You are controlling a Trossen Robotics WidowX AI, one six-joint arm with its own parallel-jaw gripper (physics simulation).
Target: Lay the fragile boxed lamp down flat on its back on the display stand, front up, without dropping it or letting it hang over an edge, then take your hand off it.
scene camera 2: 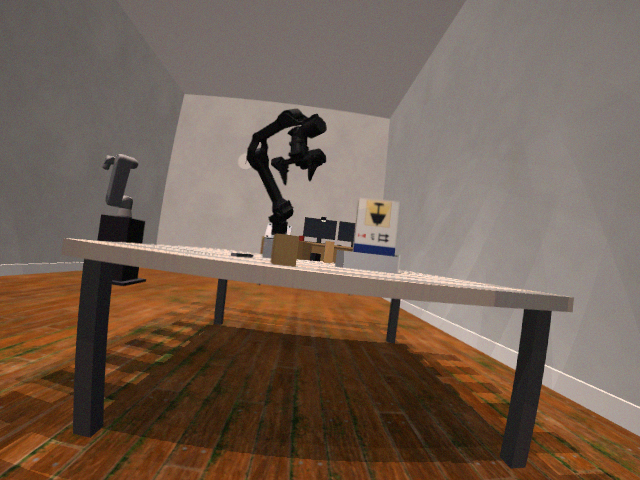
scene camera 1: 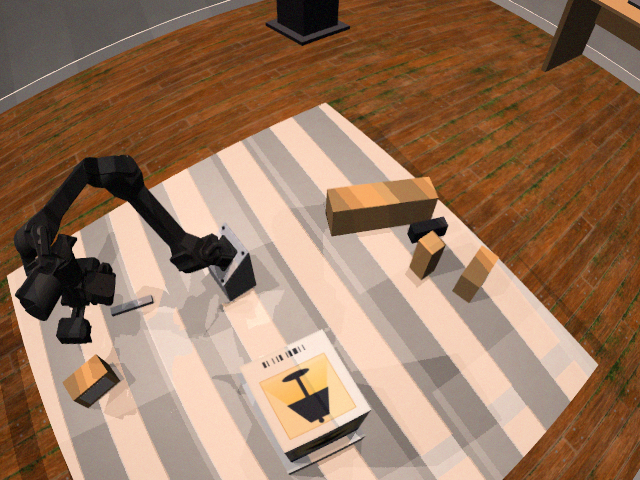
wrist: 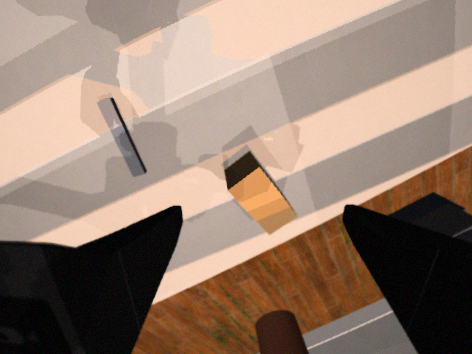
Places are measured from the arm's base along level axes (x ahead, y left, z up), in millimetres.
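Pixels of known places: gripper, fingertip midpoint: [scene camera 2: 297, 182] [scene camera 1: 92, 322] [wrist: 262, 212]; arm's base at its link origin: [scene camera 2: 278, 230] [scene camera 1: 223, 253].
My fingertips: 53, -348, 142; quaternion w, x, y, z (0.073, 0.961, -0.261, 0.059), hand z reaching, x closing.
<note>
For each thing: its top centre in the pictures, then the offset to it from my fingertips, as dx, dy, dz.
- boxed lamp at its top centre: [scene camera 1: 304, 389] [scene camera 2: 377, 203] +364, +263, +30
- brown block at its top centre: [wrist: 264, 204] [scene camera 1: 84, 377] [scene camera 2: 285, 235] -13, -128, -188
- flat grey bar at its top centre: [wrist: 122, 140] [scene camera 1: 130, 304] [scene camera 2: 242, 253] -156, +71, -256
- long brown box at its top centre: [scene camera 1: 384, 193] [scene camera 2: 297, 241] +49, +791, -158
- black block at its top centre: [scene camera 1: 429, 224] [scene camera 2: 315, 253] +180, +856, -218
The boxed lamp [scene camera 1: 308, 395] [scene camera 2: 376, 224] stands upright on the low grey display stand [scene camera 1: 323, 452] [scene camera 2: 369, 261]. In the scene camera 2 view its front faces that camera, with the lamp picture high and a blue band along the bottom. The scene camera 1 view shows its top face, with a barcode and a lamp picture. My gripper [scene camera 1: 87, 310] [scene camera 2: 297, 181] [wrist: 262, 212] is open and empty, high above the table, fingers pointing down, well to the left of the box in scene camera 2. The box and stand do not show in the wrist view.
A brown block [scene camera 1: 93, 379] [scene camera 2: 284, 250] [wrist: 262, 192] and a flat grey bar [scene camera 1: 132, 305] [scene camera 2: 241, 254] [wrist: 122, 137] lie below my gripper's area. A long brown box [scene camera 1: 382, 206], a black block [scene camera 1: 428, 228] and two small brown blocks [scene camera 1: 428, 255] [scene camera 1: 474, 273] stand toward the far edge.
</note>
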